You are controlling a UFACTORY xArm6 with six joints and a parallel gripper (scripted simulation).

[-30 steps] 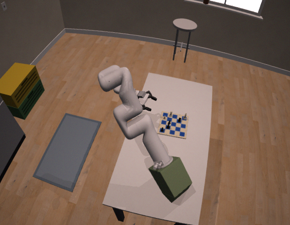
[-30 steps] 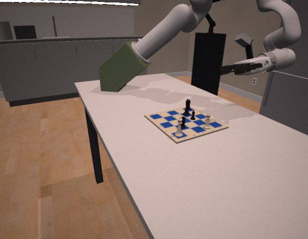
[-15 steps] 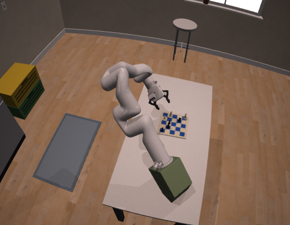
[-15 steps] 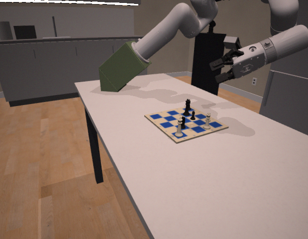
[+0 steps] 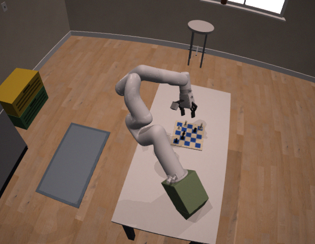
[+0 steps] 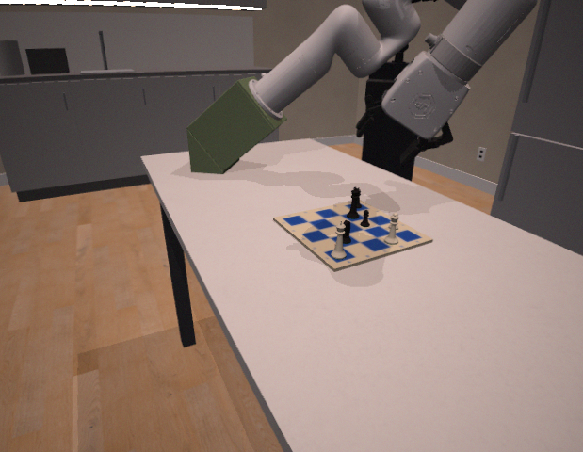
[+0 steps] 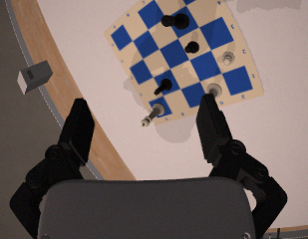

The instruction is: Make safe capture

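My gripper is now 15 cm above the black knight, 7 cm to the left of it and 2 cm short of it. The rest, counted from my hand: black pawn (15 cm below, 3 cm behind); then blue-and-tan chessboard (17 cm below, 4 cm to the right, 3 cm behind); then tall black piece (13 cm below, 7 cm behind, 1 cm to the right).
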